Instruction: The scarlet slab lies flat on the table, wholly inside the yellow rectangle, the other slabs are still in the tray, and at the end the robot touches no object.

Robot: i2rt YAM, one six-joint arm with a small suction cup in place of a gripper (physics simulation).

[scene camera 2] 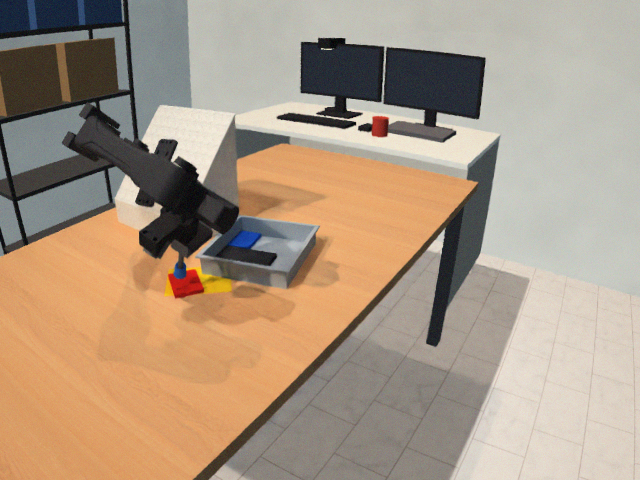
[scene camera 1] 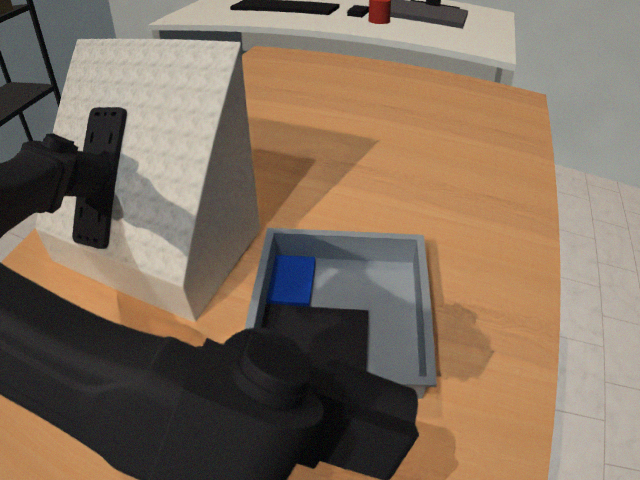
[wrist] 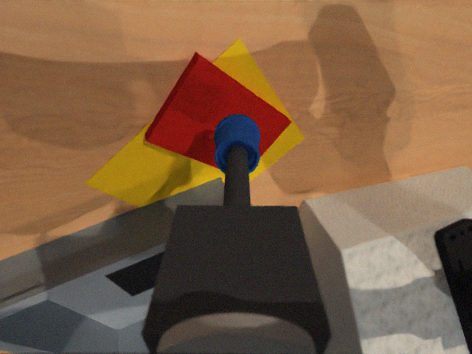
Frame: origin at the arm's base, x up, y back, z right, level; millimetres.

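Where they show: hand at its tool point: (scene camera 2: 180, 273) (wrist: 237, 136); arm's base at its link origin: (scene camera 1: 99, 176).
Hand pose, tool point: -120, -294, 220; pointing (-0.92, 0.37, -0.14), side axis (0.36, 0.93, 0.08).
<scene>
Things, the pixels of their top centre, and the offset from my tool point, as dx, dy, dz. "pt": a spot on its surface instead.
- scarlet slab at its top centre: (wrist: 225, 130) (scene camera 2: 185, 281) -28, +2, -15
- yellow rectangle at a spot on its surface: (wrist: 120, 172) (scene camera 2: 221, 288) pt -36, -77, -45
- blue slab at its top centre: (scene camera 1: 291, 277) (scene camera 2: 244, 238) -24, +15, -251
- black slab at its top centre: (wrist: 176, 256) (scene camera 1: 313, 336) (scene camera 2: 242, 258) -24, -47, -165
- grey tray at its top centre: (scene camera 1: 341, 297) (wrist: 164, 312) (scene camera 2: 260, 239) +13, -70, -208
The scarlet slab (scene camera 2: 188, 286) (wrist: 200, 95) looks flat, lying partly over the yellow rectangle (scene camera 2: 219, 285) (wrist: 120, 172); one corner sticks out past the rectangle's edge. Both are hidden in scene camera 1. My blue suction cup (scene camera 2: 179, 273) (wrist: 237, 127) is open, close above the slab near one corner, and appears slightly apart; the gap is hard to judge. A blue slab (scene camera 1: 292, 279) (scene camera 2: 244, 238) and a black slab (scene camera 1: 346, 330) (scene camera 2: 255, 255) (wrist: 132, 277) are in the grey tray (scene camera 1: 344, 233) (scene camera 2: 248, 273) (wrist: 115, 227).
A white sloped block (scene camera 1: 149, 93) (scene camera 2: 191, 121) (wrist: 380, 215) stands beside the tray, with a black plate (scene camera 1: 105, 129) (wrist: 457, 265) at its slope. The tray wall is close to the yellow rectangle. A white desk (scene camera 1: 201, 20) (scene camera 2: 263, 113) with two monitors stands behind the table.
</scene>
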